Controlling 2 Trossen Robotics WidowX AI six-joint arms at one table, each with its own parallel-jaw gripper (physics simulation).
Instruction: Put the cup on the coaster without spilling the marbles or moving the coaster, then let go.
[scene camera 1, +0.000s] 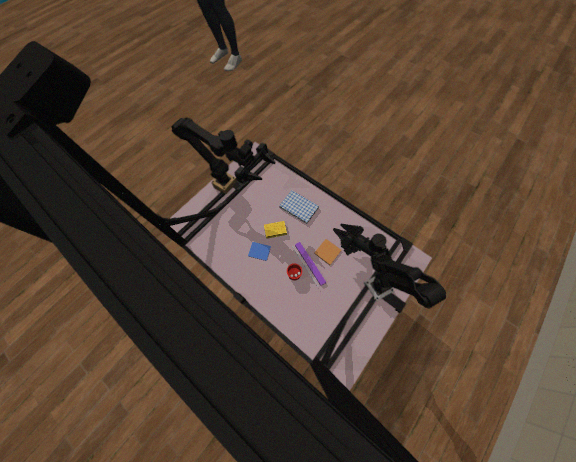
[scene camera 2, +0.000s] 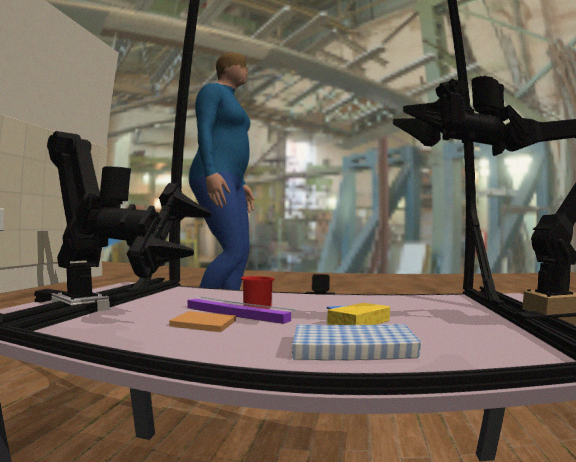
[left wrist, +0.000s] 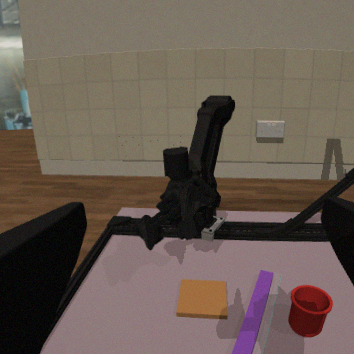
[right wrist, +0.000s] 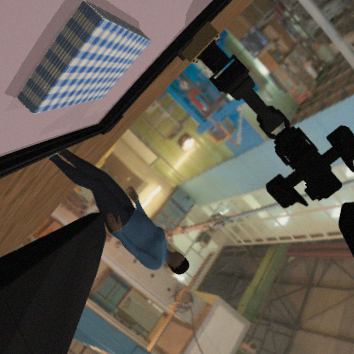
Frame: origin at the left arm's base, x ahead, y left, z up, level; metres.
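Where they show: left gripper, between the fingertips: (scene camera 1: 268, 171) (scene camera 2: 397, 115) (left wrist: 205, 211) (right wrist: 328, 187); right gripper, between the fingertips: (scene camera 1: 337, 226) (scene camera 2: 202, 232) (left wrist: 165, 235) (right wrist: 222, 219); left arm's base, origin of its link: (scene camera 1: 223, 179) (scene camera 2: 553, 292) (right wrist: 205, 49); right arm's base, origin of its link: (scene camera 1: 379, 286) (scene camera 2: 79, 294).
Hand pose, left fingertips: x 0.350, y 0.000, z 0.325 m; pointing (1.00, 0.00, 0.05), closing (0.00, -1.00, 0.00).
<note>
Each offset is from my left fingertips to the top centre of the thing. "*": to the spot under its first point.
A red cup {0.221 m right, 0.266 m ahead, 0.315 m down} (scene camera 1: 294, 271) (scene camera 2: 257, 292) (left wrist: 307, 317) stands upright on the table, with several white marbles inside in scene camera 1. A thin blue square {* 0.220 m right, 0.052 m ahead, 0.379 m down} (scene camera 1: 259, 251) (scene camera 2: 336, 307) lies flat, apart from the cup; the yellow block partly hides it in scene camera 2. An orange square slab {0.032 m right, 0.346 m ahead, 0.372 m down} (scene camera 1: 328, 251) (scene camera 2: 202, 321) (left wrist: 202, 298) lies across the purple bar from the cup. I cannot tell which square is the coaster. My left gripper (scene camera 1: 266, 169) (scene camera 2: 399, 114) is open and empty, high and far from the cup. My right gripper (scene camera 1: 338, 228) (scene camera 2: 200, 233) is open and empty, raised near the orange slab.
A purple bar {0.141 m right, 0.297 m ahead, 0.363 m down} (scene camera 1: 310, 263) (scene camera 2: 239, 310) (left wrist: 255, 310) lies between cup and orange slab, a thin clear strip beside it. A yellow block {0.079 m right, 0.056 m ahead, 0.353 m down} (scene camera 1: 275, 229) (scene camera 2: 358, 314) and a blue-white checkered block {0.106 m left, 0.085 m ahead, 0.358 m down} (scene camera 1: 299, 206) (scene camera 2: 356, 342) (right wrist: 95, 65) lie on the table. Black frame rails edge it.
</note>
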